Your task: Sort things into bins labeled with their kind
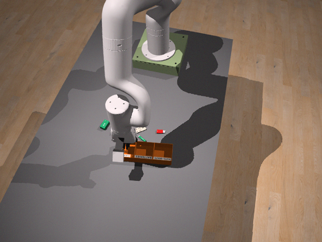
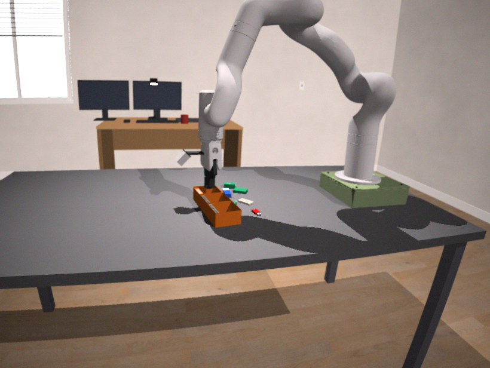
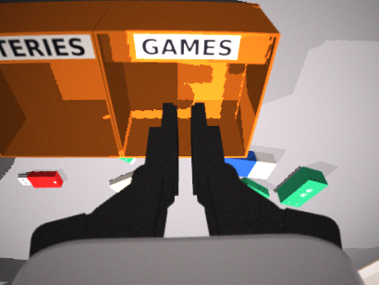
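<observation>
My gripper is now 80 mm to the right of the orange three-part bin and 50 mm above it. The rest, counted from my hand: eraser (90 mm behind, 70 mm below, 60 mm to the right); white domino (120 mm behind, 70 mm below, 40 mm to the left); green cylindrical battery (70 mm below, 70 mm behind, 60 mm to the left).
</observation>
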